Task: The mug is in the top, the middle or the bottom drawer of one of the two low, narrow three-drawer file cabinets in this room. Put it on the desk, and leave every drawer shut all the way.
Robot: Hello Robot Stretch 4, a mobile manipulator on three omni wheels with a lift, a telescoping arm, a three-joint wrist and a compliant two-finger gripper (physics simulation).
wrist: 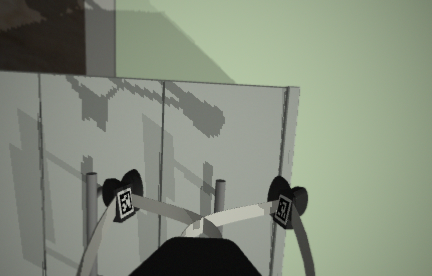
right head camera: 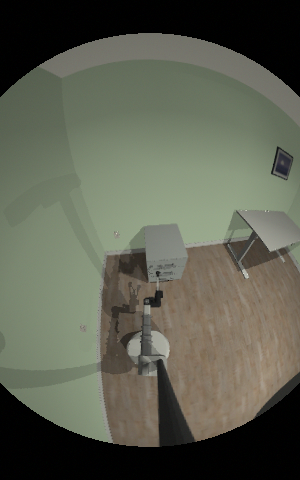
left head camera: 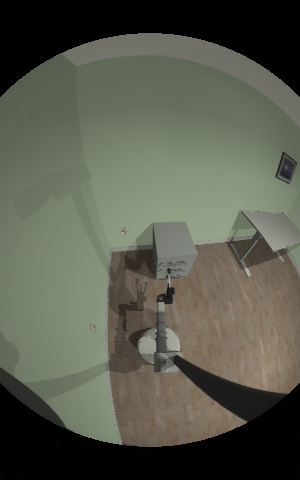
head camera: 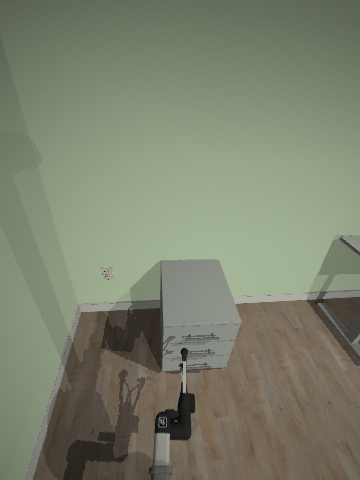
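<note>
A grey three-drawer file cabinet [head camera: 192, 295] [left head camera: 174, 237] [right head camera: 165, 240] [wrist: 245, 150] stands against the green wall, its drawers appearing shut. My gripper [head camera: 184, 353] [left head camera: 169, 271] [right head camera: 158, 273] [wrist: 206, 189] is open and empty in front of the drawer fronts. In the wrist view, turned sideways, the top drawer's bar handle [wrist: 220, 197] shows between the fingertips, apart from both. The middle drawer's handle [wrist: 91, 210] is just left of the left fingertip. The desk [head camera: 354, 243] [left head camera: 275, 227] [right head camera: 270, 227] stands to the right. The mug and the second cabinet do not show.
A side wall [head camera: 20, 320] runs along the left, with a wall outlet [head camera: 107, 273] left of the cabinet. The desk's metal leg and foot [head camera: 335, 325] stand on the wood floor [head camera: 280, 400]. A framed picture [left head camera: 286, 168] [right head camera: 282, 163] hangs above the desk.
</note>
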